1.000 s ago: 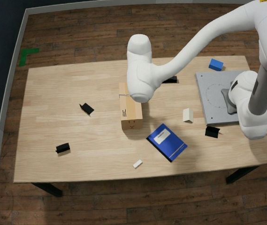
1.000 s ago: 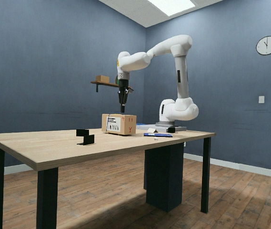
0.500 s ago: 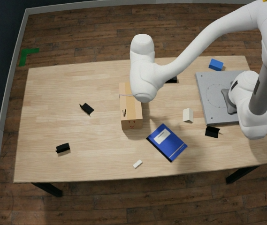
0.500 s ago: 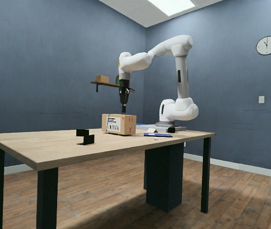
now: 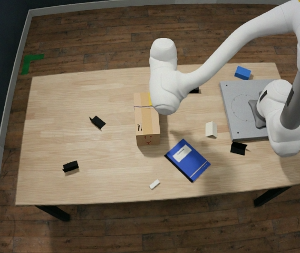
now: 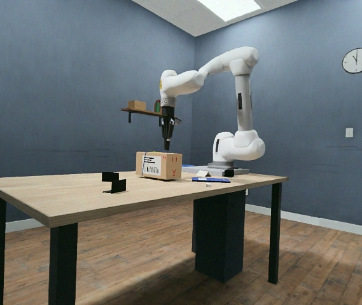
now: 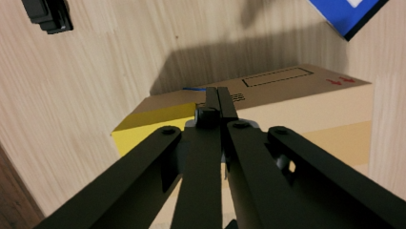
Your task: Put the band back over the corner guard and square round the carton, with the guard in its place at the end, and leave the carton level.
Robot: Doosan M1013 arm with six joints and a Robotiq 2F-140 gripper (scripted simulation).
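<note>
Right now the yellow corner guard is 6 cm to the right of my hand, 6 cm below it and 2 cm ahead of it. Also, from my hand: brown carton 11 cm below, 8 cm ahead, 1 cm to the left; blue cube 55 cm behind, 27 cm to the right, 17 cm below; white piece 34 cm to the left, 19 cm below, 7 cm ahead.
</note>
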